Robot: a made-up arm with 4 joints.
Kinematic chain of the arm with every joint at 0, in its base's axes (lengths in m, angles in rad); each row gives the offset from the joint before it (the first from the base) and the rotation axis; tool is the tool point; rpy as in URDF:
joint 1: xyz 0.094 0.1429 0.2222 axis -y
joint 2: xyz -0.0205 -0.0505 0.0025 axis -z
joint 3: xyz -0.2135 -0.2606 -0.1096 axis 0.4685 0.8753 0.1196
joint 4: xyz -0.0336 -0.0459 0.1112 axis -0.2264 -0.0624 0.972
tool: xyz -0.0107 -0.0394 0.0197 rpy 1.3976 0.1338 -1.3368
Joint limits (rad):
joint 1: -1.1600..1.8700
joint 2: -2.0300..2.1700
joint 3: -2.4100..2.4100
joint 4: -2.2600..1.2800
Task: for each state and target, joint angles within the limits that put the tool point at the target. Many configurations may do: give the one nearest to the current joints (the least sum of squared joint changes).
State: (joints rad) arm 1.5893 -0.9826 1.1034 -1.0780
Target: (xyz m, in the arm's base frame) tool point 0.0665 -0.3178 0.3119
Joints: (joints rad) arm 1.7129 -0.8103 0.5106 -0.7349
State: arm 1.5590 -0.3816 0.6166 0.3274
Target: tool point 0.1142 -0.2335 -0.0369
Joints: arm 1.6484 0.2103 0.5259 0.7940
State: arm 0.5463 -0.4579 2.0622 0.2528
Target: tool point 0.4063 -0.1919 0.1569
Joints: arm 0.4098 -1.1166 1.9832 0.3444
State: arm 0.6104 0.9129 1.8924 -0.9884
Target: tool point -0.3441 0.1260 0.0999
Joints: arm -0.0600 1.3331 2.0009 -0.7735
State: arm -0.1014 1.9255 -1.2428 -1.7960
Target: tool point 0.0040 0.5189 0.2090
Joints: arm -0.4010 2.0537 -0.7368 -1.8356
